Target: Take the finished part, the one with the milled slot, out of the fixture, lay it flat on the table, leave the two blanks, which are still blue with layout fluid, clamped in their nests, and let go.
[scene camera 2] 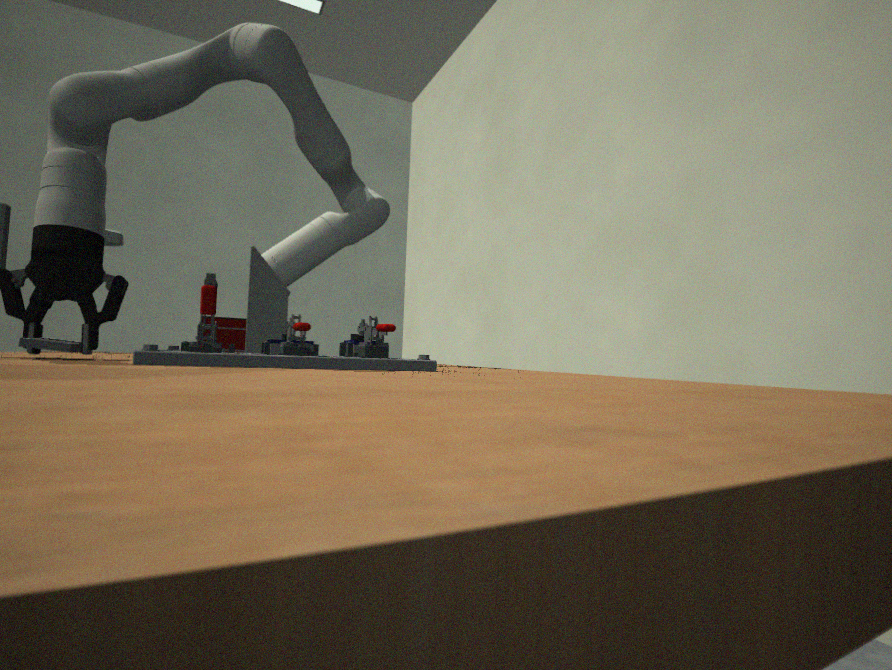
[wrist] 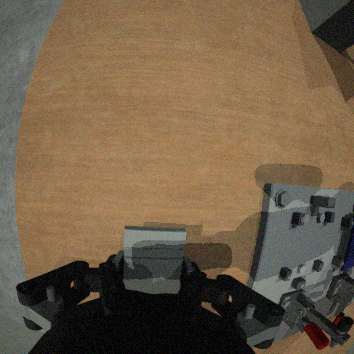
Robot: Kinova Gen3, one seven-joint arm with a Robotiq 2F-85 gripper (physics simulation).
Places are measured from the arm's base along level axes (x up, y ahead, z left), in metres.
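Pixels of known places: gripper, fingertip midpoint: [scene camera 2: 60,354] [wrist: 152,263]; arm's base, origin of the base link: [scene camera 2: 270,273].
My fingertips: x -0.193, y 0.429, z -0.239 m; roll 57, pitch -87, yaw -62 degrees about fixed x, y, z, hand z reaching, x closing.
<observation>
For each thing: its top centre in the pictures, then the offset to it from my fingertips. "spot": a spot on its surface instead. Level surfaces: height alone.
- finished part, middle of its top: [wrist: 151,280] [scene camera 2: 59,337] dx +0.021, dy +0.007, dz +0.000 m
- table, its level: dx -0.006 m
- fixture plate, middle of its top: [scene camera 2: 292,354] [wrist: 340,266] dx +0.009, dy +0.012, dz +0.282 m
- red clamp handle, middle of its top: [wrist: 324,342] [scene camera 2: 209,288] dx +0.090, dy +0.058, dz +0.176 m
- blue blank, surface spot: [wrist: 349,254] spot: dx +0.030, dy -0.017, dz +0.257 m
The finished part [scene camera 2: 54,345] [wrist: 155,252] is a grey block. My gripper [scene camera 2: 59,340] [wrist: 152,263] is shut on it and holds it nearly level, low over the table [scene camera 2: 432,447] [wrist: 150,125], with a thin gap and a shadow below. The milled slot is not clear to see. The fixture plate [scene camera 2: 284,362] [wrist: 310,245] lies to the right of the gripper. Its nearest nest is empty, with the red clamp handle [scene camera 2: 208,299] upright. The two blanks sit in the other nests, mostly hidden by clamps; one blue blank [wrist: 349,254] shows at the right edge of the wrist view.
The other two clamps' red handles [scene camera 2: 302,326] [scene camera 2: 385,327] lie level. The arm's grey base bracket [scene camera 2: 266,302] stands behind the plate, near a red box [scene camera 2: 230,333]. The table's left edge shows in the wrist view, left of the gripper.
</observation>
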